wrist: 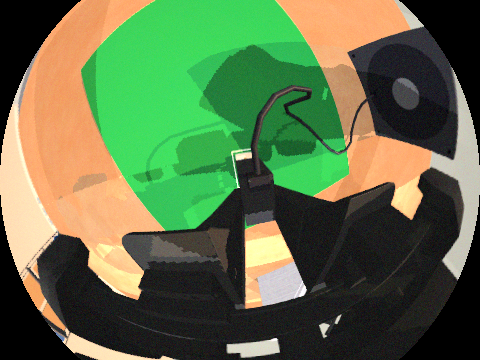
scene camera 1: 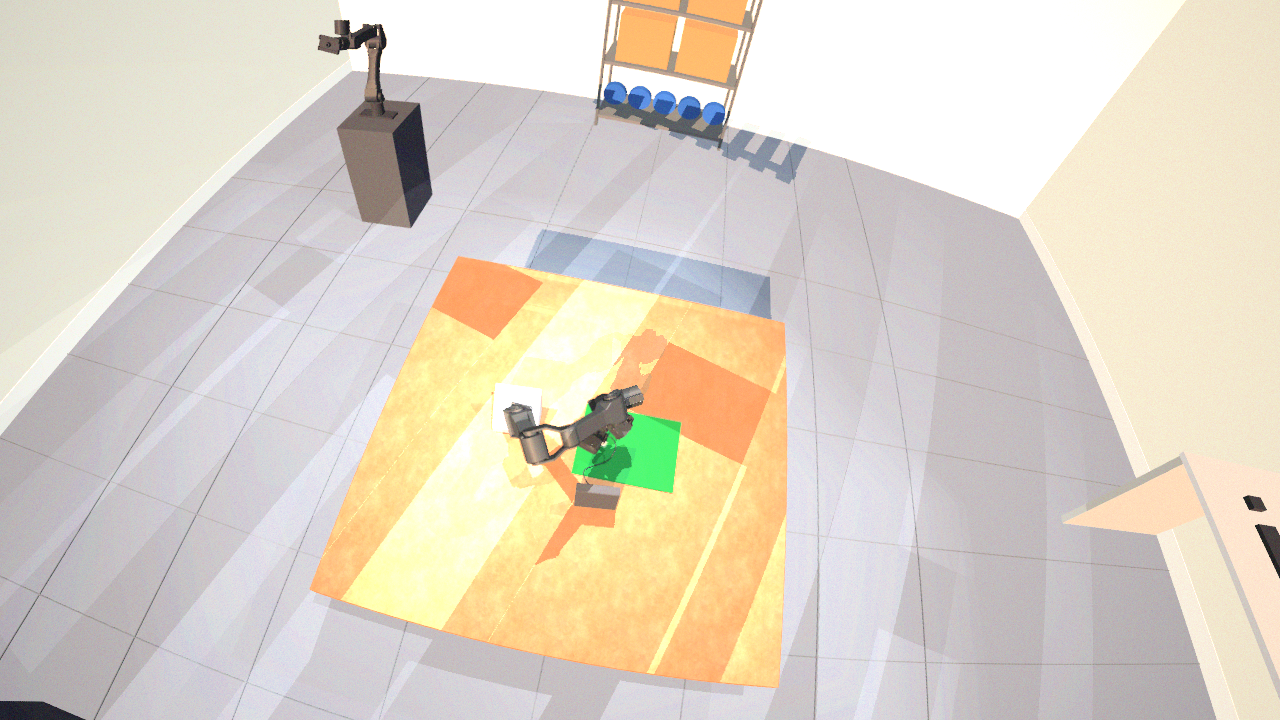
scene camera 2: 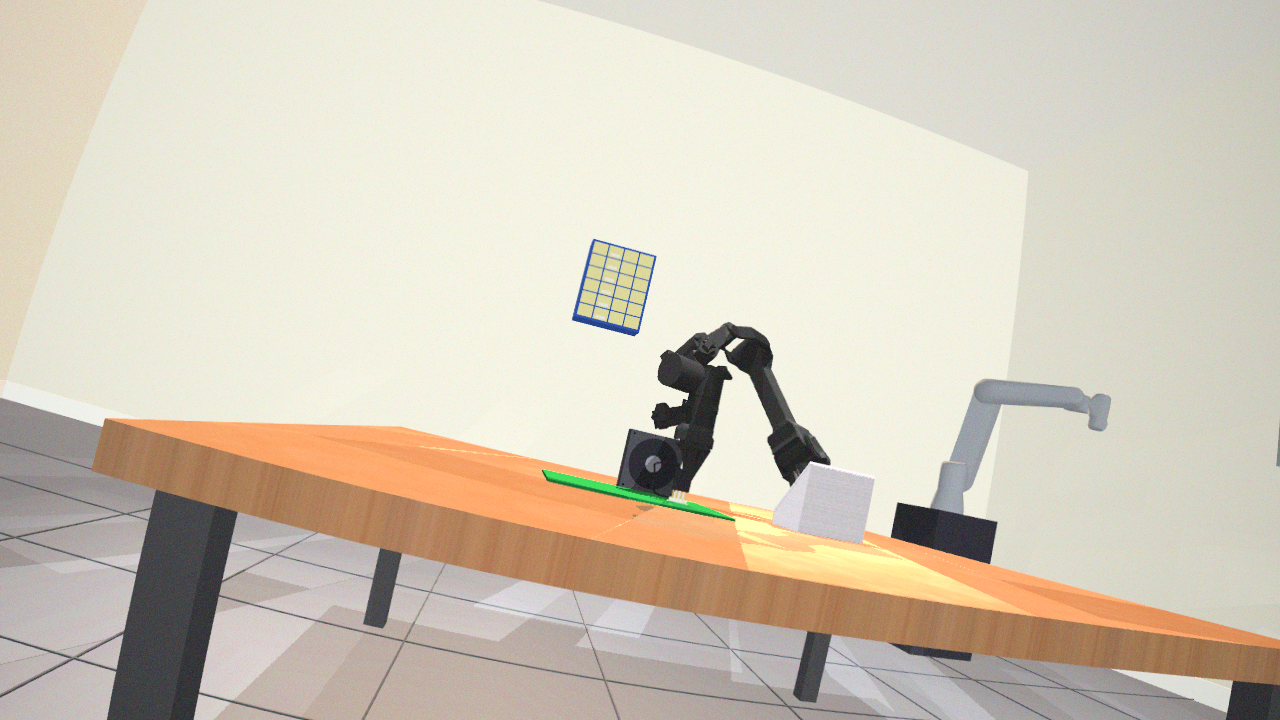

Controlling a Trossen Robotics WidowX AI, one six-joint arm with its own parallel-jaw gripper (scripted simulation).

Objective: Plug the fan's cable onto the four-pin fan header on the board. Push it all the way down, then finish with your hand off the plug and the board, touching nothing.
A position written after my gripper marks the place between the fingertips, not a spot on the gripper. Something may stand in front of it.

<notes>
In view: my gripper (scene camera 2: pixel 685 485), a dark plug (wrist: pixel 257 194), a black fan (scene camera 2: pixel 642 449) and a green board (scene camera 1: pixel 646 457).
My gripper shows as well in the wrist view (wrist: pixel 253 191) and in scene camera 1 (scene camera 1: pixel 599 436). The black fan also shows in scene camera 1 (scene camera 1: pixel 587 495). The green board also shows in the wrist view (wrist: pixel 172 95) and in scene camera 2 (scene camera 2: pixel 553 477).
</notes>
